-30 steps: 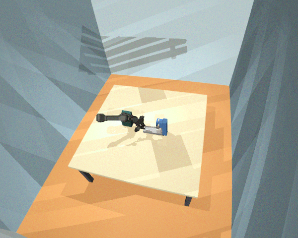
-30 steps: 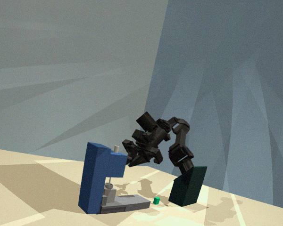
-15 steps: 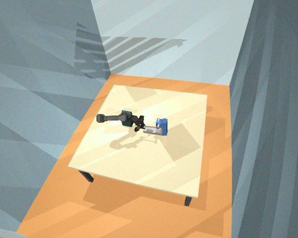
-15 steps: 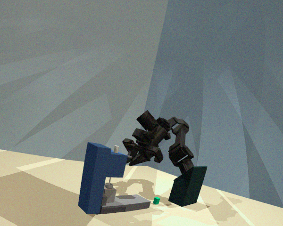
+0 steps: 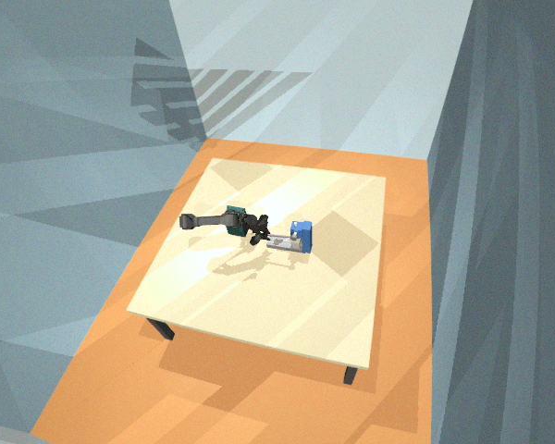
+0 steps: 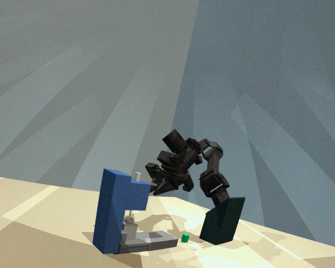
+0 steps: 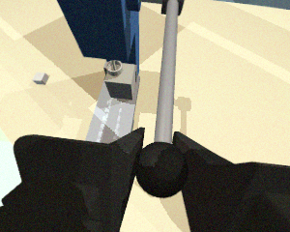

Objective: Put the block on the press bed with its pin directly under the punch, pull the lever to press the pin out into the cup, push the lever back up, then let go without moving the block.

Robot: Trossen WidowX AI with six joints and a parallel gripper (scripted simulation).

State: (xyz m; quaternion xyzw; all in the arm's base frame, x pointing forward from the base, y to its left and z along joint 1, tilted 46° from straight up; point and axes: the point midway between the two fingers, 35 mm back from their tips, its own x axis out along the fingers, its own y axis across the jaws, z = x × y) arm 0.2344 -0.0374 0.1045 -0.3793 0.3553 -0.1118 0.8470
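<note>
Now: gripper tip 5 cm short of the grey lever, 3 cm below it and 2 cm to the right of it. Also, from my gripper tip: thin punch rod: 12 cm ahead, 8 cm to the left, 1 cm below; then small grey piece: 28 cm to the left, 14 cm below, 12 cm ahead; then small green cube: 14 cm below, 12 cm behind, 8 cm to the left.
</note>
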